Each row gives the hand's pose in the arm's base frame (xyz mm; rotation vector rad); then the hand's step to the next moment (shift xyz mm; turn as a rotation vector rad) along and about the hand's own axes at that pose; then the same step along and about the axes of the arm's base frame.
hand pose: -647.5 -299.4 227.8 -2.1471 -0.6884 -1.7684
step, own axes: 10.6 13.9 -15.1 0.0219 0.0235 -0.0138
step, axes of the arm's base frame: -4.0 -17.3 14.8 0.0037 -0.0227 0.0263
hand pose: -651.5 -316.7 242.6 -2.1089 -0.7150 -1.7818
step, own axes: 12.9 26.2 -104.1 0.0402 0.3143 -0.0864
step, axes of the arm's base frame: -71.1 -73.4 35.3 0.1027 -0.2998 0.0860
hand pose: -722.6 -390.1 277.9 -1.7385 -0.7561 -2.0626
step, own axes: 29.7 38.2 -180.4 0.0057 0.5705 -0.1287
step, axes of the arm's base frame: -127.9 -135.2 16.0 0.2220 -0.5330 0.0935
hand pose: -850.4 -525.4 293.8 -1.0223 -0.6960 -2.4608
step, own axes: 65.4 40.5 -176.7 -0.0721 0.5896 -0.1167
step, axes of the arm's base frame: -118.2 -144.4 -48.1 0.2898 -0.5292 0.0494
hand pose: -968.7 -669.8 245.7 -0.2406 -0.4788 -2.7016
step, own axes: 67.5 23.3 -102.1 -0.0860 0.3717 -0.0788
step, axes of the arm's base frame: -62.3 -80.2 -72.2 0.2191 -0.3217 0.0169
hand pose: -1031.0 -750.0 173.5 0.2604 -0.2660 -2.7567
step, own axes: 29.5 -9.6 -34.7 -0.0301 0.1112 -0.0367
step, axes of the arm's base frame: -22.9 -7.2 -39.9 0.0724 -0.0966 -0.0070
